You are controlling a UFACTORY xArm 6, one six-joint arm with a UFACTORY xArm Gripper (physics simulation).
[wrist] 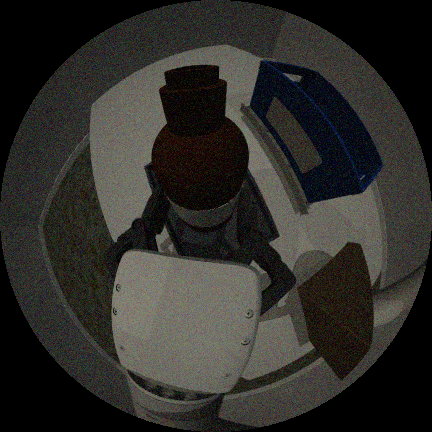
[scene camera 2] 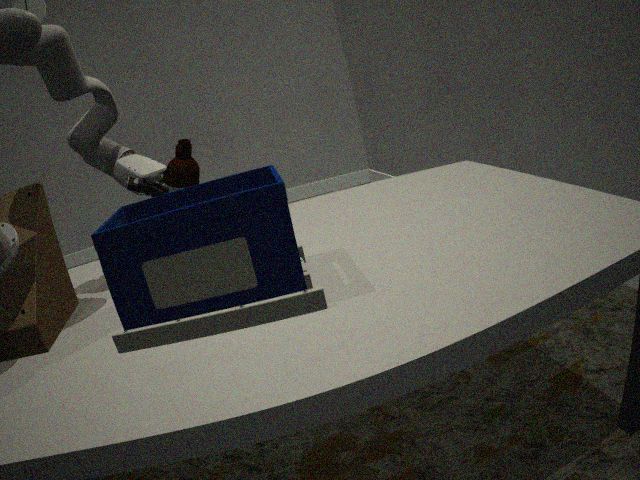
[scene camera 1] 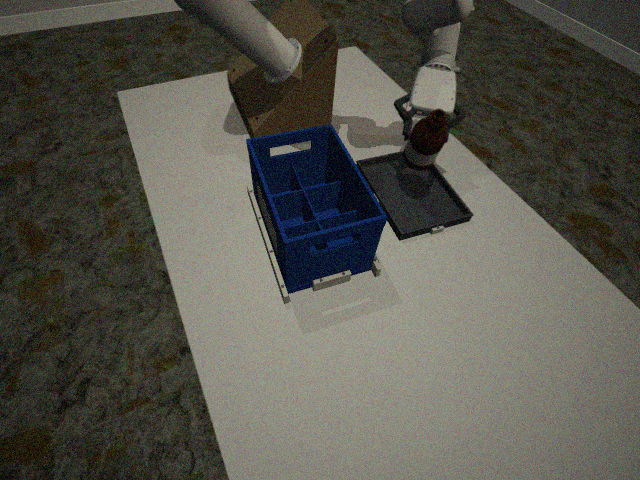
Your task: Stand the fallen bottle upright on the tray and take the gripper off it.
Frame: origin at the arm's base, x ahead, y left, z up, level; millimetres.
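Seen in the pictures: gripper, between the fingertips: (wrist: 201, 193); arm's base, origin of its link: (wrist: 364, 312) (scene camera 1: 283, 62).
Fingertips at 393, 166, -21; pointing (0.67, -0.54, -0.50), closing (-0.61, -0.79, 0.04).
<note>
Offsets run from my fingertips to a thing's top centre, as dx, dy, dz.
The bottle {+16, -12, +104} (scene camera 1: 429, 135) (scene camera 2: 181, 169) (wrist: 200, 155), dark red-brown with a pale band low down, looks upright, neck up. It is at the back end of the dark tray (scene camera 1: 423, 211) (wrist: 261, 212). My gripper (scene camera 1: 424, 143) (scene camera 2: 166, 187) (wrist: 201, 193) reaches in low from the back, nearly level, and is shut on the bottle, one finger on each side of its body. The bottle's base is hidden behind the crate in scene camera 2 and by the body in the wrist view. I cannot tell whether it touches the tray.
A blue crate {+18, -291, +28} (scene camera 1: 330, 263) (scene camera 2: 206, 222) (wrist: 330, 172) with dividers stands beside the tray, between pale rails (scene camera 1: 330, 280) (scene camera 2: 222, 321). A brown wooden block (scene camera 1: 317, 87) (scene camera 2: 51, 304) (wrist: 340, 310) stands behind the crate. A pale arm-like tube (scene camera 1: 248, 41) reaches over that block.
</note>
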